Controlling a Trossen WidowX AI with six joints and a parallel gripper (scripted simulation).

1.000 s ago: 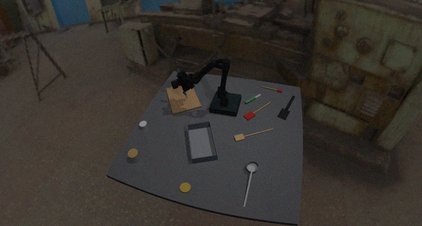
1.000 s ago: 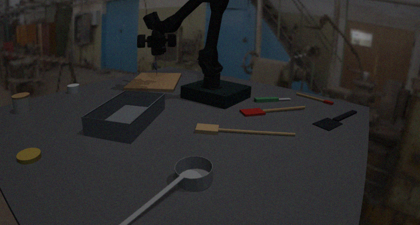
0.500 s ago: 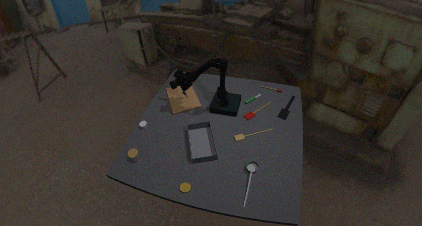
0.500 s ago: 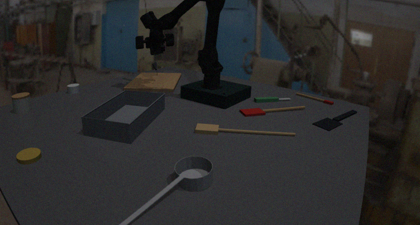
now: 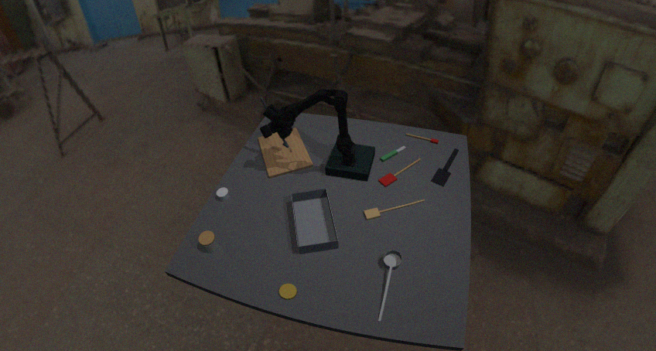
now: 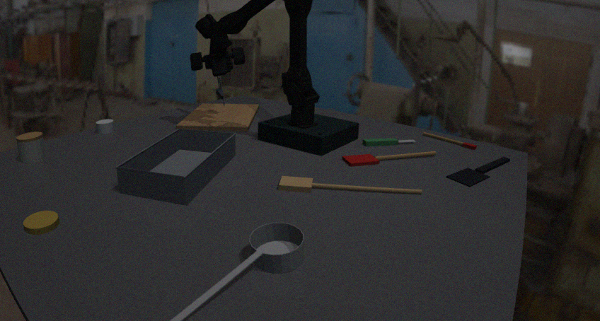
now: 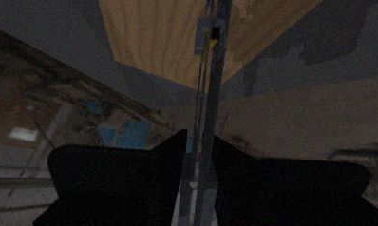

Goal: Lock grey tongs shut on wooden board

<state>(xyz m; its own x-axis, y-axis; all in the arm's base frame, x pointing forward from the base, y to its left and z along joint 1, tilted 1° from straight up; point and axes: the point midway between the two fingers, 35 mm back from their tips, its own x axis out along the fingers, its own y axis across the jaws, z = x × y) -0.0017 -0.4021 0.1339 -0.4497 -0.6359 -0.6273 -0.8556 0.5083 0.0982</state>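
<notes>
The wooden board is 160 mm below my gripper tip and 30 mm to the left of it. From my gripper tip the other things lie so: white puck 410 mm ahead, 150 mm below, 110 mm to the right; then roasting tin 400 mm ahead, 390 mm to the left, 140 mm below; then green-handled tool 620 mm to the left, 180 mm behind, 160 mm below.
</notes>
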